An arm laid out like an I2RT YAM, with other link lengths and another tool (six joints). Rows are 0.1 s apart.
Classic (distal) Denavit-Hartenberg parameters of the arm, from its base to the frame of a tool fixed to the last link. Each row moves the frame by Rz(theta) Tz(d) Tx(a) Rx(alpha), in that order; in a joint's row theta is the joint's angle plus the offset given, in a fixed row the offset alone. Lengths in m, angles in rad.
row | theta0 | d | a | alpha
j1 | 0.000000 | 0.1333 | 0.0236 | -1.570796
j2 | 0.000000 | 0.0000 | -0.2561 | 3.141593
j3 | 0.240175 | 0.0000 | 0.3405 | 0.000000
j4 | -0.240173 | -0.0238 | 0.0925 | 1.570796
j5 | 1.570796 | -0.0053 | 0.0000 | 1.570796
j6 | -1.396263 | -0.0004 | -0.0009 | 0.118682
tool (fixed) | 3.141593 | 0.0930 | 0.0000 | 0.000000
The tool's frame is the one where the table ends.
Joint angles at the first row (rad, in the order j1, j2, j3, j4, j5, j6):
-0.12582 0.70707 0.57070 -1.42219 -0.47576 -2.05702
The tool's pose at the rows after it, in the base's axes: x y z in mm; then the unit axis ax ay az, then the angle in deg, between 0 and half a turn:
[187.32 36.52 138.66 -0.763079 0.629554 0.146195 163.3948]
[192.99 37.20 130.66 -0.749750 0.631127 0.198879 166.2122]
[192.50 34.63 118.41 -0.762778 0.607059 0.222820 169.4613]
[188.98 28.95 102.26 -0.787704 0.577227 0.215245 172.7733]
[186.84 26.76 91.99 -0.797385 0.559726 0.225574 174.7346]
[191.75 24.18 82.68 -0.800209 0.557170 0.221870 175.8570]
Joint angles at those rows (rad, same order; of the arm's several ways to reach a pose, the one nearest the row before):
-0.12270 0.77594 0.54611 -1.31180 -0.43729 -2.02800
-0.12272 0.92156 0.59045 -1.32964 -0.45398 -2.03240
-0.12271 1.01213 0.60142 -1.34078 -0.43116 -2.10596
-0.12274 1.04448 0.57532 -1.31624 -0.36981 -2.18881
-0.12271 1.09047 0.56910 -1.30849 -0.34671 -2.23478
-0.12272 1.13505 0.57064 -1.26877 -0.32528 -2.24113

